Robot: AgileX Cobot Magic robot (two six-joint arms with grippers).
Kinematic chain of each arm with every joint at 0, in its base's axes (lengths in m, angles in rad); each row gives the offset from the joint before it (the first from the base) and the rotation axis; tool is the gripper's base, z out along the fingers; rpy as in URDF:
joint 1: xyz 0 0 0.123 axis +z
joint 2: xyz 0 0 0 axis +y
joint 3: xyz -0.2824 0 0.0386 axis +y
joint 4: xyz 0.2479 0 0.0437 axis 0.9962 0 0.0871
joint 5: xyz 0 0 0 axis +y
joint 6: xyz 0.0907 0 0.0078 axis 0.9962 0 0.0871
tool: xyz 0 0 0 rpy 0 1.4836 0
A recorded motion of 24 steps. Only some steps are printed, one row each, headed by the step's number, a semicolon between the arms.
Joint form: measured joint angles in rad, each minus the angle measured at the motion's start. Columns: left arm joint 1, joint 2, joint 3, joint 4, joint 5, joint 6; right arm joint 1, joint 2, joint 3, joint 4, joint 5, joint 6.
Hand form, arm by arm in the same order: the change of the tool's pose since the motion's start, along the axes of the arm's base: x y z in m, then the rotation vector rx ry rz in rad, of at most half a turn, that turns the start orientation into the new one. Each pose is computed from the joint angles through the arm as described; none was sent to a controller.
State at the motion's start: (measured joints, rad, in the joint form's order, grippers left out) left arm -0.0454 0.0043 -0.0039 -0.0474 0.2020 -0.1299; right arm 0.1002 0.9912 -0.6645 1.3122 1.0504 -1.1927
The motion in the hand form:
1: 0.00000 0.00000 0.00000 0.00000 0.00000 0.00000; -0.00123 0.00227 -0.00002 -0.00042 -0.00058 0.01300
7: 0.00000 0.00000 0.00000 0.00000 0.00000 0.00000; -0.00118 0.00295 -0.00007 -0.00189 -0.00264 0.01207
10: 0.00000 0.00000 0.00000 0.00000 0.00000 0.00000; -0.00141 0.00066 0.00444 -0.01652 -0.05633 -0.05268
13: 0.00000 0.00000 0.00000 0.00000 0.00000 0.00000; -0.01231 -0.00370 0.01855 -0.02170 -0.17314 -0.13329
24: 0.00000 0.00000 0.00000 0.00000 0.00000 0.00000; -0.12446 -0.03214 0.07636 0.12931 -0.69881 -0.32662
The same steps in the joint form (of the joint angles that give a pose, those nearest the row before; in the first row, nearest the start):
1: 0.0000 0.0000 0.0000 0.0000 0.0000 0.0000; 0.0150 0.0000 0.0000 0.0000 -0.0021 0.0000
7: 0.0000 0.0000 0.0000 0.0000 0.0000 0.0000; 0.0210 0.0000 0.0000 0.0000 -0.0095 0.0000
10: 0.0000 0.0000 0.0000 0.0000 0.0000 0.0000; 0.0307 -0.0310 0.0000 -0.0038 -0.0894 0.0000
13: 0.0000 0.0000 0.0000 0.0000 0.0000 0.0000; 0.0486 -0.1193 0.0000 -0.0099 -0.1930 0.0000
24: 0.0000 0.0000 0.0000 0.0000 0.0000 0.0000; 0.0511 -0.6419 0.0000 -0.0098 -0.3768 0.0297

